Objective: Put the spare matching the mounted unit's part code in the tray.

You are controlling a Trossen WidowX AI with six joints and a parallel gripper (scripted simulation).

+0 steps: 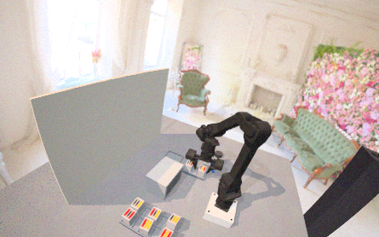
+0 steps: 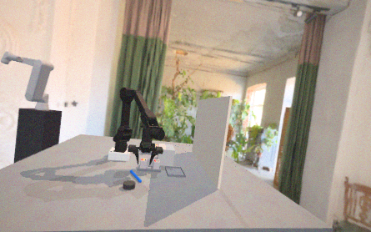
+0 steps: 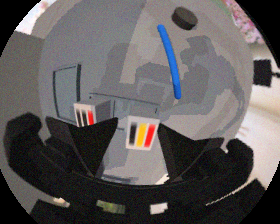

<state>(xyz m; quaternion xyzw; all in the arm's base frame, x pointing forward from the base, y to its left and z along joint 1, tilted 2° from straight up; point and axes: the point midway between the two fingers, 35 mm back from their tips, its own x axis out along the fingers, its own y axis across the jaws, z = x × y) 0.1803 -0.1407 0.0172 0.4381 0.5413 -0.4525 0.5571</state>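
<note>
My gripper tip is 18 cm short of the shallow tray, 2 cm above it and 1 cm to the right of it. Also, from my gripper tip: blue pen (12 cm to the right, 2 cm below, 2 cm behind); black puck (23 cm to the right, 2 cm below, 1 cm behind); grey box (19 cm to the left, 10 cm ahead, 2 cm above).
</note>
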